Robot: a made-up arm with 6 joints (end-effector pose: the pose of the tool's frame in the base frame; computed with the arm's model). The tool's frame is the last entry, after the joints. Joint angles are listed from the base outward.
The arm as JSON. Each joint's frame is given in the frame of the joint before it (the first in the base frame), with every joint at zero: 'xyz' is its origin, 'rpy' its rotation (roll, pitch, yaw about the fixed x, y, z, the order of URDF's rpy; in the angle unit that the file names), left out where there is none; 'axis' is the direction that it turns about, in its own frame. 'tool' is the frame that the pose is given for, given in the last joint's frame.
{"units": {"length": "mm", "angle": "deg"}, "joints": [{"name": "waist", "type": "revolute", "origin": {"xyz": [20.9, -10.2, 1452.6]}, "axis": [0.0, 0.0, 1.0]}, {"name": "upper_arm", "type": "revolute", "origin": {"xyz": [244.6, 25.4, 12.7], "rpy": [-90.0, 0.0, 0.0]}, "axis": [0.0, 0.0, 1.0]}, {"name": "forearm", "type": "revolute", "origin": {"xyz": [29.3, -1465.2, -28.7], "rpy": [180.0, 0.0, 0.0]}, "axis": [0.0, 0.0, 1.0]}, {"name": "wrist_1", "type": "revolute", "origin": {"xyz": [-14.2, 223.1, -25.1], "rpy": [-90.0, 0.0, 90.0]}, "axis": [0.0, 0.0, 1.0]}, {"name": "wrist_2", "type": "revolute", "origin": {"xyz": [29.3, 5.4, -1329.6], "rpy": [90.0, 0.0, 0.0]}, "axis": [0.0, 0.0, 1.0]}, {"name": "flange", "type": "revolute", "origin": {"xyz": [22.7, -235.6, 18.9], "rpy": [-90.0, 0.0, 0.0]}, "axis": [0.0, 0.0, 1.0]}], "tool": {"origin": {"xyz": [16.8, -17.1, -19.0], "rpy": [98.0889, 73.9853, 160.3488]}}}
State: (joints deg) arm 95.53 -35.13 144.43 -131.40 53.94 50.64
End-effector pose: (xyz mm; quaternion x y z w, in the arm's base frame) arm 380.7 -1987.2 2650.5 0.8526 -0.4272 0.2998 0.0268
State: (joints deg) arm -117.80 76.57 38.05 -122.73 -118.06 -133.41
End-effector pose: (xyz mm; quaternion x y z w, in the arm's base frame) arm -1118.0 -2584.5 1280.9 -0.8821 0.2778 -0.3770 0.0516
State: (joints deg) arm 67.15 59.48 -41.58 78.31 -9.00 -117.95
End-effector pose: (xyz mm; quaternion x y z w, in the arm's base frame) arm 580.3 1335.6 600.2 -0.5054 0.6284 0.4633 0.3673
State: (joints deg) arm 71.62 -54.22 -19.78 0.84 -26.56 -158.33
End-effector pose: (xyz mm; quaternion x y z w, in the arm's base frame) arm 89.3 248.7 3333.5 0.6661 0.3119 0.5117 0.4440
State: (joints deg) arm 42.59 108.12 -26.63 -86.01 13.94 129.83
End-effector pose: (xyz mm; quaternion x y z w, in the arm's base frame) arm 601.4 398.2 -293.6 0.5175 -0.4803 -0.6718 0.2239
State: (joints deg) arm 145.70 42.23 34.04 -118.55 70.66 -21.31
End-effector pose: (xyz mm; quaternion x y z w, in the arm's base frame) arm -2022.3 1634.6 2392.8 0.2422 0.4157 0.5401 0.6905
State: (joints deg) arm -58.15 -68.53 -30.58 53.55 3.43 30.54
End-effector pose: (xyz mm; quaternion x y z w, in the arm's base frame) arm 63.4 78.2 3223.1 -0.7844 0.4476 -0.4109 0.1244
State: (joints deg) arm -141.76 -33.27 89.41 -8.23 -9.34 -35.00
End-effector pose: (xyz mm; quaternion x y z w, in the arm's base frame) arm 1249.9 979.9 3903.5 -0.8182 -0.0603 -0.5566 0.1306
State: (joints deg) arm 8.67 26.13 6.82 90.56 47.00 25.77
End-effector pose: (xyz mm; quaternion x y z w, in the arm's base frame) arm 2323.7 612.4 2515.1 -0.9284 -0.3324 0.1582 0.0507
